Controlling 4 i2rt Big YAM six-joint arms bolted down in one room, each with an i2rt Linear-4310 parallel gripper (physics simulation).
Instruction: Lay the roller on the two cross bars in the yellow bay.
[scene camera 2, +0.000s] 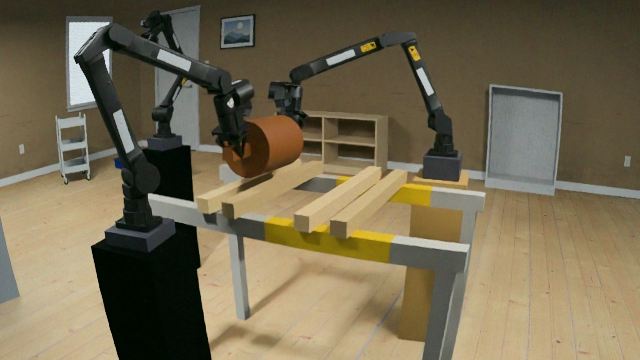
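The orange-brown roller (277, 142) is level above the left pair of wooden bars (215, 197) (272, 190), with a shadow on them; a small gap seems to show under it. The gripper of the front left arm (241, 149) is at the roller's near end, around its stub, and looks shut on it. The gripper of the back right arm (301, 119) is at the far end; its fingers are mostly hidden. Two cross bars (340, 197) (370, 202) lie side by side across the yellow bay (280, 231). The back left arm's gripper (150, 22) is raised, its fingers unclear.
A grey frame (425, 255) carries the bars on its two rails. Black pedestals (145, 300) (172, 170) stand at the left, and a wooden pedestal (435, 225) at the right. A shelf unit (382, 145), a white cart (59, 150) and a grey cabinet (559, 145) stand near the walls.
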